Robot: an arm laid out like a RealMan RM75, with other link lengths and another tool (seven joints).
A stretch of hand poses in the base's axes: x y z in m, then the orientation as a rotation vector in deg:
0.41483 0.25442 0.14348 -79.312 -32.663 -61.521
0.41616 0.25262 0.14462 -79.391 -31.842 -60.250
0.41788 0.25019 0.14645 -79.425 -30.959 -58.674
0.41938 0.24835 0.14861 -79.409 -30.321 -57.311
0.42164 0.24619 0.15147 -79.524 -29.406 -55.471
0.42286 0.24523 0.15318 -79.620 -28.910 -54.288
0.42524 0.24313 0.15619 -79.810 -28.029 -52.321
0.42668 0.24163 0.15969 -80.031 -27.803 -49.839
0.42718 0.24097 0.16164 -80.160 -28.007 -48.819
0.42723 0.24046 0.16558 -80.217 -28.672 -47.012
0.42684 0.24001 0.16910 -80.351 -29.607 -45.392
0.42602 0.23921 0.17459 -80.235 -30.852 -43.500
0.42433 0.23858 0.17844 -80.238 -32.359 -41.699
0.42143 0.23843 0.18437 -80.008 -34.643 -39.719
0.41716 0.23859 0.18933 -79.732 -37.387 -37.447
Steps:
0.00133 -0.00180 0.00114 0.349 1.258 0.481
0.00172 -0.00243 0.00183 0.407 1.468 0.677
0.00150 -0.00184 0.00216 0.320 1.188 0.657
0.00226 -0.00216 0.00286 0.334 1.677 0.803
0.00122 -0.00096 0.00171 0.146 1.032 0.547
0.00238 -0.00210 0.00301 0.231 1.762 0.867
0.00144 -0.00150 0.00350 -0.114 1.689 1.515
0.00050 -0.00066 0.00195 -0.216 0.522 0.750
0.00005 -0.00051 0.00394 -0.377 0.697 1.536
-0.00039 -0.00045 0.00352 -0.566 0.430 1.509
-0.00082 -0.00080 0.00549 -0.505 0.345 1.932
-0.00169 -0.00063 0.00385 -0.731 0.140 1.950
-0.00290 -0.00015 0.00593 -0.878 -0.298 2.527
-0.00427 0.00016 0.00496 -1.088 -0.442 2.947

